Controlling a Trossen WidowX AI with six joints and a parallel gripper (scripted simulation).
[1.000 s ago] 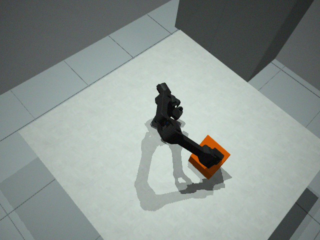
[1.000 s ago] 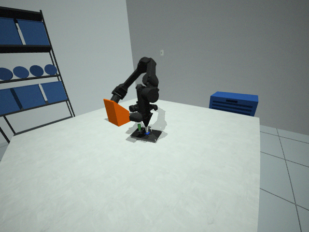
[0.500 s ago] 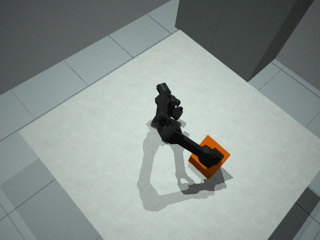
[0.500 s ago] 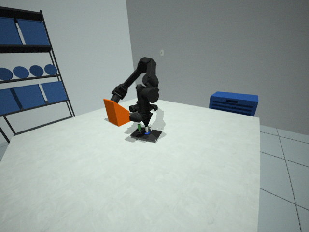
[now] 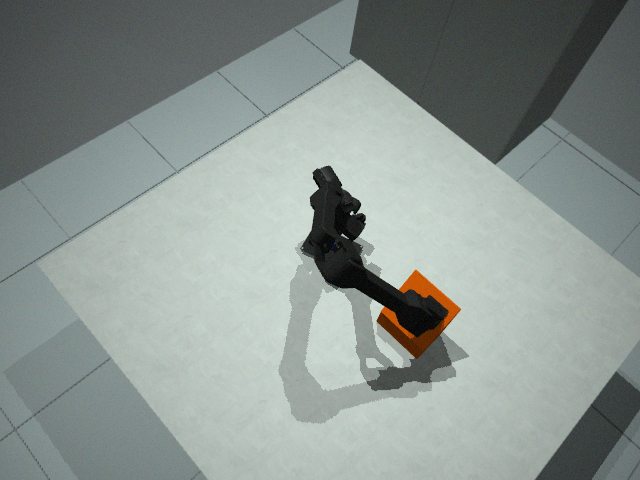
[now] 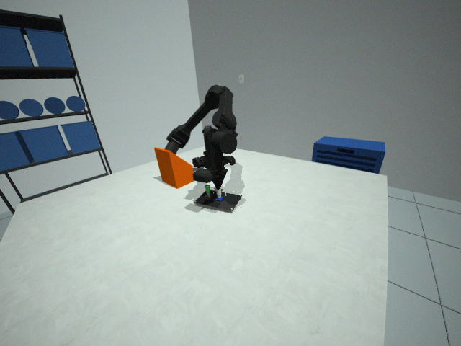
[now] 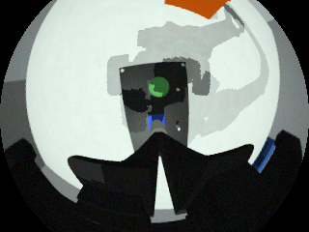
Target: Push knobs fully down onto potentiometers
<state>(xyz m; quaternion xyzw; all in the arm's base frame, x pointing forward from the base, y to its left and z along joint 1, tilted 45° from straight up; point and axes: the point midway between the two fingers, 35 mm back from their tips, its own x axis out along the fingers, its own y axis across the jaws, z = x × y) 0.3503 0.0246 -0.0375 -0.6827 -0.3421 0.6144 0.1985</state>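
Right now the white knob is 20 mm below my gripper tip. From my gripper tip the other things lie so: green knob 50 mm behind, 20 mm below, 10 mm to the right.
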